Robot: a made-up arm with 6 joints.
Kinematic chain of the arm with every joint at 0, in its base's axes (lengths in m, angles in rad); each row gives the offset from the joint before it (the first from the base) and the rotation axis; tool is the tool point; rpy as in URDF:
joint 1: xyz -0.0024 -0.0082 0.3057 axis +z
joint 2: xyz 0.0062 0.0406 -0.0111 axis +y
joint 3: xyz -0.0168 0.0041 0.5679 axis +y
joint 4: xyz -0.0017 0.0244 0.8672 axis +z
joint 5: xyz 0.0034 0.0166 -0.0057 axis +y
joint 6: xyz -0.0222 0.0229 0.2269 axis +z
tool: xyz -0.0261 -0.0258 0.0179 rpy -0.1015 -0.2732 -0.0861
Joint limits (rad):
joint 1: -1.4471..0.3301
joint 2: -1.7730..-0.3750
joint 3: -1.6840..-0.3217
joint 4: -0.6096..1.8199
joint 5: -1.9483..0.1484
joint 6: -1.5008..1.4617
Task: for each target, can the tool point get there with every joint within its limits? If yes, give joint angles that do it. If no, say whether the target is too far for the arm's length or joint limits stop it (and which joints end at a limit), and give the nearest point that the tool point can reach.
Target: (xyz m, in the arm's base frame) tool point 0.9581 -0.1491 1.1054
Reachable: no: joint limits stop it (at a limit: joint 1, joint 2, joint 3, joint 4, joint 5, joint 6) | nearest point 0.1381 0.8007 1.2870 | short by 1.268 m
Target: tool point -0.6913 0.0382 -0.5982
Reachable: yes | joints -0.3000 -1.6632 -1.2385 1.2610 -1.5337 0.1751
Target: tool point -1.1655 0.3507 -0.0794
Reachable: yes | joints -0.1728 -1.3958 -0.5053 -0.1385 -1.7425 -1.1703
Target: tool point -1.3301 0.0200 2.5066
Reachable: no: too far | nearest point -0.9207 0.0113 1.6862 | short by 0.917 m
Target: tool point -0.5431 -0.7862 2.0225
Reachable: no: too far | nearest point -0.7312 -0.4013 1.6026 | short by 0.600 m
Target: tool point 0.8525 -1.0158 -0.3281
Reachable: no: joint limits stop it (at a limit: joint 1, joint 2, joint 3, joint 6) | nearest point -0.0993 -0.1953 -0.6003 | short by 1.286 m
